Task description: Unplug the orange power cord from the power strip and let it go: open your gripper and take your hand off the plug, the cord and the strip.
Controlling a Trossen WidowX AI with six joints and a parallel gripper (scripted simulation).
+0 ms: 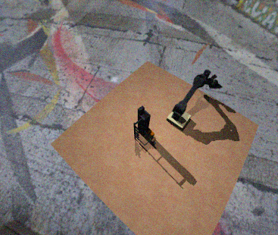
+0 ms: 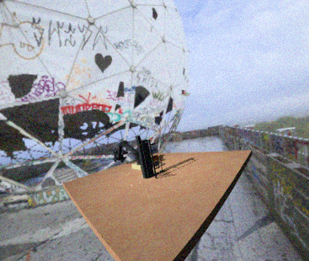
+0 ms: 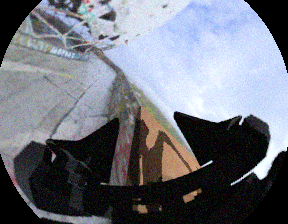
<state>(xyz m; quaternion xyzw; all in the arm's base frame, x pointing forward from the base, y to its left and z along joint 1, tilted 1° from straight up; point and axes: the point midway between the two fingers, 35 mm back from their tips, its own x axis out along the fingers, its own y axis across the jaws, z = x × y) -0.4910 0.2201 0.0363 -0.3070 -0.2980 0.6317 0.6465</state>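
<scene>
The orange plug lies 77 cm ahead of my gripper tip, 37 cm to the right of it and 4 cm above it.
</scene>
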